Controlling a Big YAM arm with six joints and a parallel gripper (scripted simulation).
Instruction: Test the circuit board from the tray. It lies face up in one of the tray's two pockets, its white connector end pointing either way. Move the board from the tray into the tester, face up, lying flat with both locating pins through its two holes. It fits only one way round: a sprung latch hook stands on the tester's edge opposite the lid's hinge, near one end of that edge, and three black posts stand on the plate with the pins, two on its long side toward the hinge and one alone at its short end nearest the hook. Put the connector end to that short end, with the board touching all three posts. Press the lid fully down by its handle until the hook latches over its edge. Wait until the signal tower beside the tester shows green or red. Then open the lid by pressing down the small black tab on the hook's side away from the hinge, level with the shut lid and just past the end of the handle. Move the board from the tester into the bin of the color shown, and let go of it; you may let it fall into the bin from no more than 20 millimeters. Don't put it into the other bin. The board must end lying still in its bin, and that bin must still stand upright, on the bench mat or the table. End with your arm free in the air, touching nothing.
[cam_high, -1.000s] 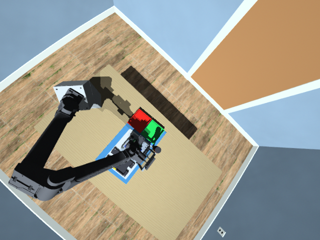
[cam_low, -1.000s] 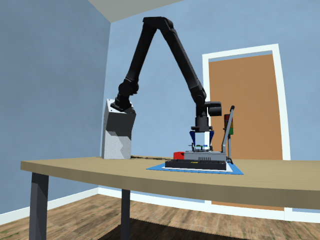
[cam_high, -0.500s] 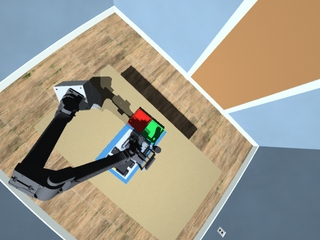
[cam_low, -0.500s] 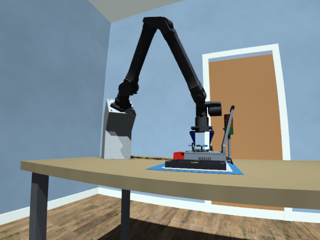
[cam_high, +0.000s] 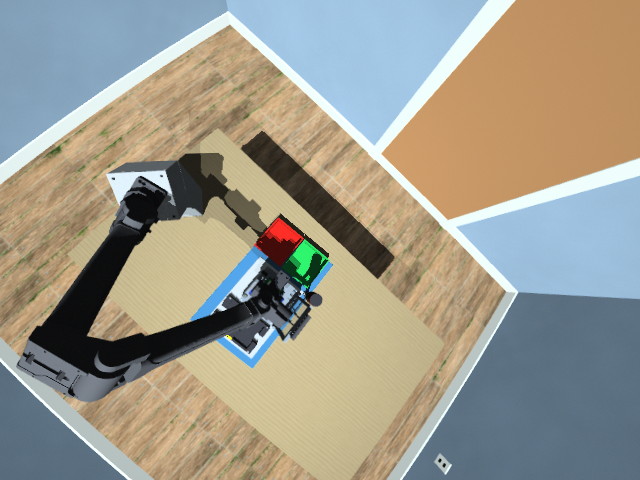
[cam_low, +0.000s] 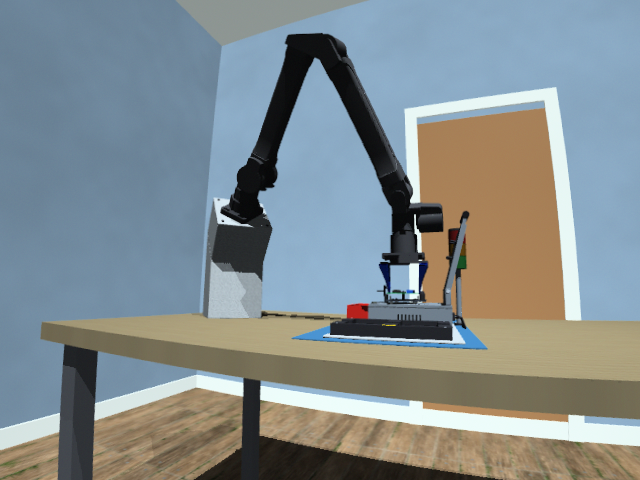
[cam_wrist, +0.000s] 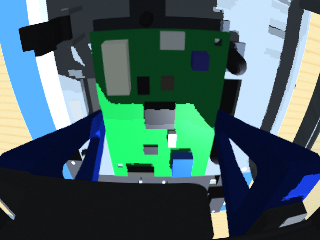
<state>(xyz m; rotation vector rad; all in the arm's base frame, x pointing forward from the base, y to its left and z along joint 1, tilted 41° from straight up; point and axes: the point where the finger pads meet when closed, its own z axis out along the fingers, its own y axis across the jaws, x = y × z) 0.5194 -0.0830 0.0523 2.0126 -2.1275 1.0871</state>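
My hand is right at the green circuit board. From my hand the other things lie so: black latch hook: 50 mm behind, 70 mm to the left; then tester plate: 10 mm ahead, 10 mm to the left, 20 mm below; then tester lid: 120 mm ahead, 20 mm to the right, 90 mm above.
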